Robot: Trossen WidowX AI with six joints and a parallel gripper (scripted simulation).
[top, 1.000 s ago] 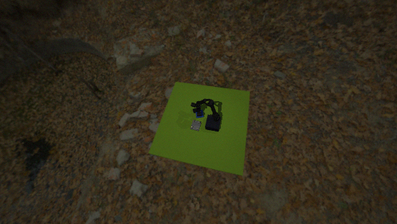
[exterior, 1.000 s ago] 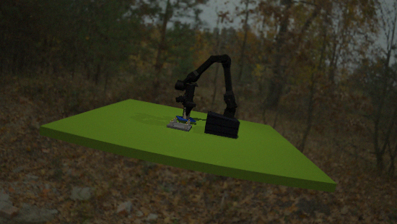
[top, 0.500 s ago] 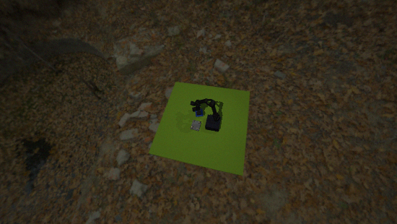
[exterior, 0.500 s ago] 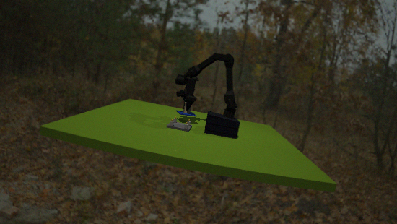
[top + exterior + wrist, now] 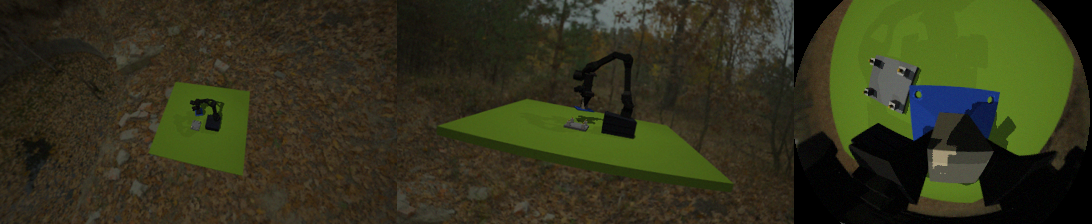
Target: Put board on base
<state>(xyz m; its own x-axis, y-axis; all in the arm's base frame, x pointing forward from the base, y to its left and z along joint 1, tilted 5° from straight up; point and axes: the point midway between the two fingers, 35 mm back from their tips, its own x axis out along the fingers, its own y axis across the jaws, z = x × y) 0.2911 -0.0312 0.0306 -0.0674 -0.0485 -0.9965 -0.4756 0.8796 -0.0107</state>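
Right now the grey base is 190 mm to the left of my gripper tip, 110 mm below it and 20 mm behind it. Also, from my gripper tip: flat blue board 10 mm below.
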